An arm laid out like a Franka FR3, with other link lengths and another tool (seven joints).
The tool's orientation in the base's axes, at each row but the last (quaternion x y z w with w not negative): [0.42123, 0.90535, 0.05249, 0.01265]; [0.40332, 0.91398, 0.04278, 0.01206]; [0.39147, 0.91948, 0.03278, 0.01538]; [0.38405, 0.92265, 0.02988, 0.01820]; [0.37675, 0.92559, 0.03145, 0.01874]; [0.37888, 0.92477, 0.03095, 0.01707]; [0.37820, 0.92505, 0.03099, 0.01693]
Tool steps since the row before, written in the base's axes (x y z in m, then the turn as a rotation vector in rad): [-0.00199, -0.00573, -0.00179, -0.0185, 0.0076, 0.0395]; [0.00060, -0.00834, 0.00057, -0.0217, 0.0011, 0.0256]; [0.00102, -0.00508, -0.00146, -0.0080, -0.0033, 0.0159]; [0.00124, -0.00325, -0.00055, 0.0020, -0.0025, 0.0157]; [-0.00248, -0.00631, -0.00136, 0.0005, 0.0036, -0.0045]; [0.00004, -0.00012, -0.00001, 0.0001, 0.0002, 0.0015]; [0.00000, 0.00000, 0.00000, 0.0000, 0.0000, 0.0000]
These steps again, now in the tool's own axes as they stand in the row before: [-0.00313, -0.00537, 0.00116, 0.0186, -0.0050, -0.0399]; [-0.00655, -0.00510, -0.00110, 0.0158, -0.0130, -0.0267]; [-0.00437, -0.00288, 0.00127, 0.0031, -0.0069, -0.0164]; [-0.00317, -0.00145, 0.00048, -0.0034, 0.0007, -0.0157]; [-0.00262, -0.00633, 0.00093, 0.0022, 0.0026, 0.0047]; [-0.00011, -0.00006, 0.00001, 0.0001, 0.0003, -0.0015]; [0.00000, 0.00000, 0.00000, 0.0000, 0.0000, 0.0000]
